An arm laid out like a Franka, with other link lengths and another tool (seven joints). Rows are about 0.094 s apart.
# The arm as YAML. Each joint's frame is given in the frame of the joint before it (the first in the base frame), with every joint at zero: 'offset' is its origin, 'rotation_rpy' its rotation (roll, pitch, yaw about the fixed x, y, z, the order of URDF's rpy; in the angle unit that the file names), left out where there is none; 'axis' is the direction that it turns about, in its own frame. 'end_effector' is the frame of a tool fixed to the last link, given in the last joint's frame.
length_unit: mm
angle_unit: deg
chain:
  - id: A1
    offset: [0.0, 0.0, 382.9]
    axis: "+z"
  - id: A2
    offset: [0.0, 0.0, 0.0]
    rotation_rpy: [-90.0, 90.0, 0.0]
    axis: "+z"
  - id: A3
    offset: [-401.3, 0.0, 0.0]
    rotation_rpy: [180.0, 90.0, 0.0]
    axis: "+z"
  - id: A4
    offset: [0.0, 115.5, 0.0]
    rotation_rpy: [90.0, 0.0, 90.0]
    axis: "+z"
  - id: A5
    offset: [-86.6, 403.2, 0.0]
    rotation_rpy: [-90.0, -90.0, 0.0]
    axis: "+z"
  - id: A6
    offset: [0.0, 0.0, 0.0]
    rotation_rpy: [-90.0, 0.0, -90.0]
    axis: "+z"
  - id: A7
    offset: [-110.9, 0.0, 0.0]
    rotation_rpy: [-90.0, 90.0, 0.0]
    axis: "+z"
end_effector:
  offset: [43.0, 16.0, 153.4]
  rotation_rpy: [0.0, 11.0, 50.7]
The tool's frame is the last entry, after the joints.
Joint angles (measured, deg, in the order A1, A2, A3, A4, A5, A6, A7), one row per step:
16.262, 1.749, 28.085, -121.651, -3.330, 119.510, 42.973
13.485, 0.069, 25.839, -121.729, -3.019, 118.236, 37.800
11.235, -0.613, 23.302, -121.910, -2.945, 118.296, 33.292
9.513, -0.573, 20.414, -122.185, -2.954, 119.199, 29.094
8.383, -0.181, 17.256, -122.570, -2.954, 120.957, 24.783
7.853, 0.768, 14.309, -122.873, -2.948, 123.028, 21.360
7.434, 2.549, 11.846, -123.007, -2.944, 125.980, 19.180
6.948, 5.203, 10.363, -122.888, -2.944, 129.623, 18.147
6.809, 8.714, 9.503, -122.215, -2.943, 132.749, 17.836
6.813, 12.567, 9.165, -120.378, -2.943, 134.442, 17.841
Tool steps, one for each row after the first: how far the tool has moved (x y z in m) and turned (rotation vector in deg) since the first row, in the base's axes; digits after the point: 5 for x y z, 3 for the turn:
0.02945, -0.04322, 0.01273, -0.238, -0.102, -0.081
0.05787, -0.08452, 0.01810, -0.026, -0.302, -0.409
0.08476, -0.12522, 0.01746, 0.403, -0.497, -0.785
0.10869, -0.16381, 0.01417, 1.080, -1.046, -0.690
0.12864, -0.19558, 0.00626, 1.702, -1.536, -0.665
0.14915, -0.22146, -0.00736, 2.443, -2.313, -1.261
0.16924, -0.23804, -0.02716, 3.261, -3.214, -2.090
0.18721, -0.24475, -0.05381, 3.903, -3.351, -2.742
0.20506, -0.24424, -0.07894, 4.389, -2.909, -3.145

